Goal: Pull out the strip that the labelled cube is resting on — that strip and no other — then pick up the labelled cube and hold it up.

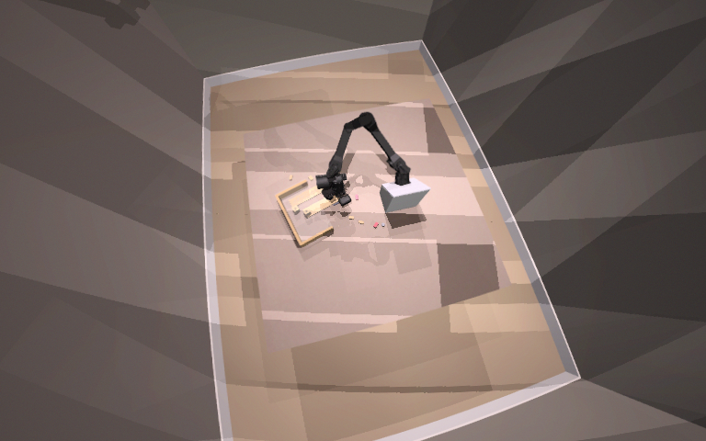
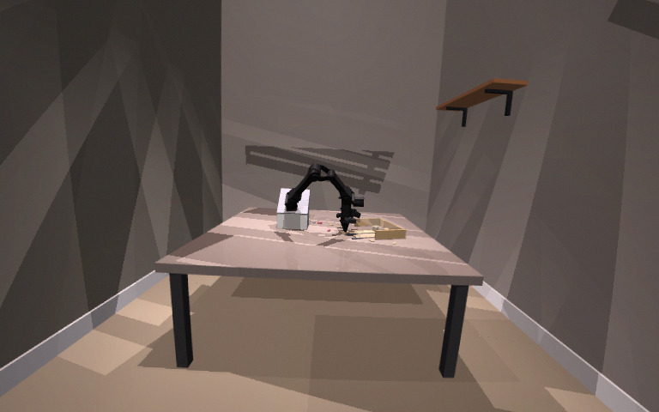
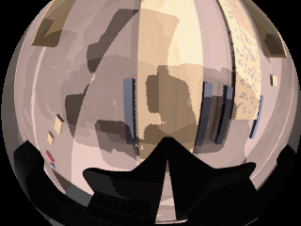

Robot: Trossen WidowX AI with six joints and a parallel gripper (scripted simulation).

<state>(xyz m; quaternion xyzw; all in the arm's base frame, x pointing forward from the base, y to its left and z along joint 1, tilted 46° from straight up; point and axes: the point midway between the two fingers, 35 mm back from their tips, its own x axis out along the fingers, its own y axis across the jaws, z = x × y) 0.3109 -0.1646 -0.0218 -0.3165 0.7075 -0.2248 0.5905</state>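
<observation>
My gripper tip is now 9 cm short of the strip and 2 cm to the right of it.
</observation>
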